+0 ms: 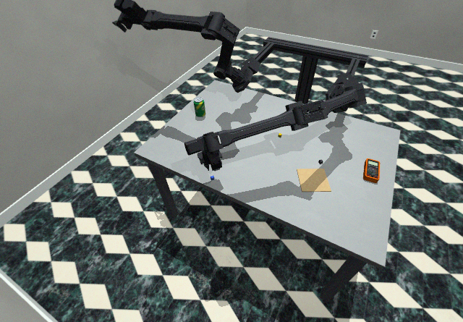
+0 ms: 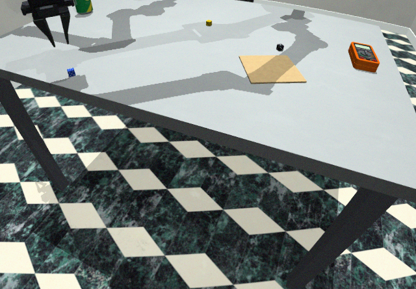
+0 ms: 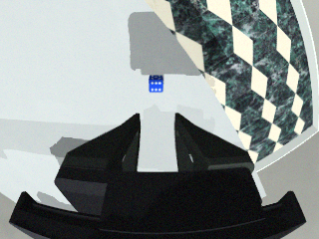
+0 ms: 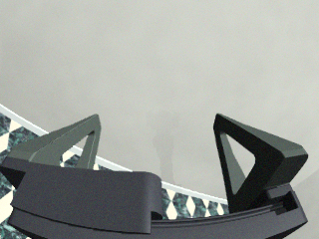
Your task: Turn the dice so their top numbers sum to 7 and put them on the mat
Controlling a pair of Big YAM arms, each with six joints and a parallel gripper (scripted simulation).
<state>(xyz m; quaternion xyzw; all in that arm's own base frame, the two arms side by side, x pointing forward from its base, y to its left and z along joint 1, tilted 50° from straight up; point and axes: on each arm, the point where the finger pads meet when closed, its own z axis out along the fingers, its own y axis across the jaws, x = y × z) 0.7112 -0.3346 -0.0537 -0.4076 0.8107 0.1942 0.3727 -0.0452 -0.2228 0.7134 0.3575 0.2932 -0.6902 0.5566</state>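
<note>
The blue die is 80 mm below my left hand. Round my left hand: tan mat (180 mm behind, 470 mm to the left, 90 mm below); black die (310 mm behind, 490 mm to the left, 80 mm below); yellow die (430 mm behind, 240 mm to the left, 80 mm below).
</note>
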